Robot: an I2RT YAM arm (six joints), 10 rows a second.
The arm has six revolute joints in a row. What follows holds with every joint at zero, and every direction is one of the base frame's.
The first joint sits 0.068 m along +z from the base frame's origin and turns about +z.
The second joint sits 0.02 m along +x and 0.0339 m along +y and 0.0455 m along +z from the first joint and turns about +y.
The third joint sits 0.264 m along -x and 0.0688 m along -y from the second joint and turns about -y.
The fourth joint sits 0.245 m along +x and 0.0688 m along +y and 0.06 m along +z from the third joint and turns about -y.
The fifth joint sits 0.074 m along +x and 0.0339 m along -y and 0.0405 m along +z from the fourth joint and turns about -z.
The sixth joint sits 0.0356 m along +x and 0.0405 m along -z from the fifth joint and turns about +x.
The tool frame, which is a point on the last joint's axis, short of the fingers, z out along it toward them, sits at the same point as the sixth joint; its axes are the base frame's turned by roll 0, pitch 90 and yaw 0 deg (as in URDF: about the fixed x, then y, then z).
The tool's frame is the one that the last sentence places.
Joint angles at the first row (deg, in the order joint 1, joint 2, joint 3, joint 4, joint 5, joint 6):
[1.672 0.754 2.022 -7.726 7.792 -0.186]
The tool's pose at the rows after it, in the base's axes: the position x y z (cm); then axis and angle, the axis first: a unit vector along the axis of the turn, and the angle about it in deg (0 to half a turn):
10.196 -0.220 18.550 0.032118 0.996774 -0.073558 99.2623
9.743 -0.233 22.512 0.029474 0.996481 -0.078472 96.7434
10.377 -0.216 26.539 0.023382 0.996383 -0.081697 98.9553
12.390 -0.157 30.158 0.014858 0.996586 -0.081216 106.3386
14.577 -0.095 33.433 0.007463 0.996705 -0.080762 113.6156
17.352 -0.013 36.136 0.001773 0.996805 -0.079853 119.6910
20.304 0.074 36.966 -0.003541 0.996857 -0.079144 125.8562
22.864 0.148 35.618 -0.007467 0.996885 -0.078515 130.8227
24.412 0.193 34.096 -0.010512 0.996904 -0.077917 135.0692
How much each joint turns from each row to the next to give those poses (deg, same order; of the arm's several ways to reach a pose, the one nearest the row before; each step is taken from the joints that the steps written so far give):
[0.002 0.396 4.765 -6.906 0.570 -1.595]
[0.002 4.084 7.978 -1.315 0.002 -0.634]
[-0.002 9.464 9.836 -2.556 0.020 -0.437]
[0.001 12.764 11.583 -6.229 0.001 -0.087]
[-0.003 11.103 11.846 -8.043 0.019 -0.066]
[-0.001 10.624 11.170 -6.645 -0.023 -0.023]
[0.003 8.962 7.432 -4.655 0.002 -0.020]
[-0.003 6.054 1.355 -0.284 -0.001 -0.002]
[0.000 3.891 -0.001 -0.371 -0.001 0.022]

